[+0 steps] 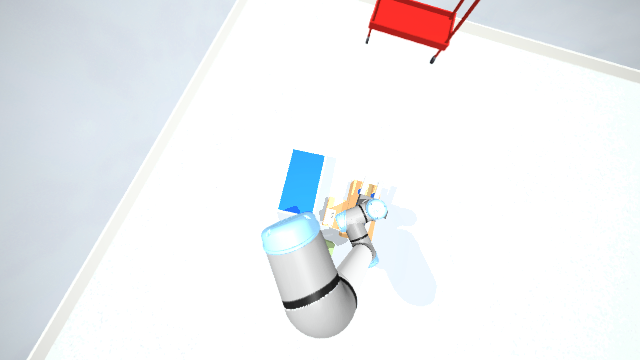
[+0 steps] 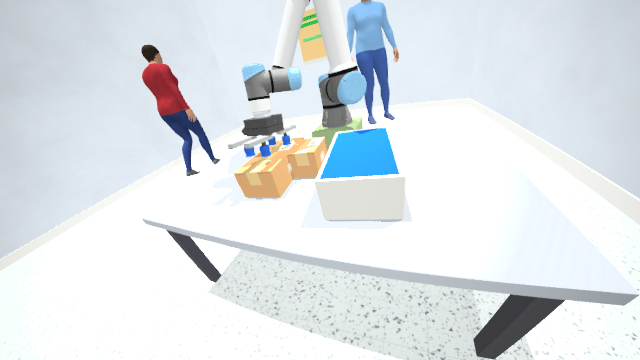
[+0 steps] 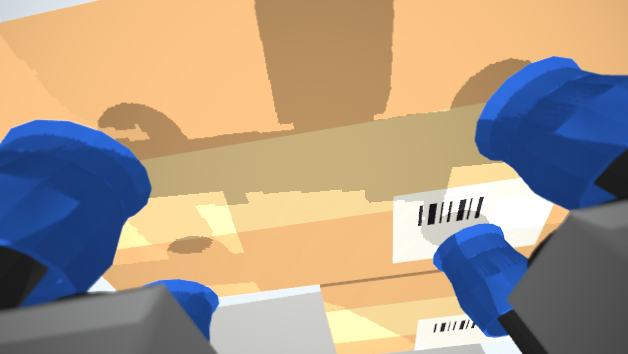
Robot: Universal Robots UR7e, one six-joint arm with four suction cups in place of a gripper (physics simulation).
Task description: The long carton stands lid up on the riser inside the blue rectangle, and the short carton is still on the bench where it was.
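Frame: origin at the arm's base, x ahead, y left, z up, level; millimetres.
Seen in the pictures: end effector, tool point: (image 2: 269, 149) (image 3: 325, 223); arm's base, origin of the base link: (image 2: 337, 123).
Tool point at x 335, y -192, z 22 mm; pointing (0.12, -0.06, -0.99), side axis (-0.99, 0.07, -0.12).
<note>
Pixels of each thing's top centre, then the offset from my tool point to it. Level surfaces: height alone.
- long carton, middle of its top: (image 3: 361, 174) (image 2: 272, 152) (image 1: 362, 210) 18 mm back, 6 mm right, 22 mm down
- white bench, its level: 125 mm down
- short carton, middle of its top: (image 3: 436, 316) (image 2: 307, 144) (image 1: 336, 213) 67 mm back, 126 mm left, 22 mm down
- riser, middle of its top: (image 2: 360, 147) (image 1: 302, 181) 42 mm ahead, 342 mm left, 5 mm down
- blue rectangle, middle of its top: (image 2: 360, 147) (image 1: 302, 181) 42 mm ahead, 342 mm left, 5 mm down
The long carton (image 2: 263, 176) (image 1: 356, 187) (image 3: 131, 66) lies lid up on the white bench (image 2: 447, 232), to the left of the riser. The short carton (image 2: 308, 156) (image 1: 329, 210) (image 3: 377, 299) stands right behind it, next to the riser. The riser (image 2: 360, 198) is a white block whose top carries the blue rectangle (image 2: 358, 154) (image 1: 301, 178), and nothing stands on it. My suction gripper (image 2: 267, 145) (image 3: 307, 206) hangs over the long carton's lid. Its four blue cups are a very small gap above the lid, and their shadows fall on it. It holds nothing.
The arm's green base block (image 2: 340, 129) sits behind the riser. A person in red (image 2: 165, 89) walks at the left behind the bench. A person in blue (image 2: 371, 36) stands at the back. A red cart (image 1: 411, 22) stands far off.
</note>
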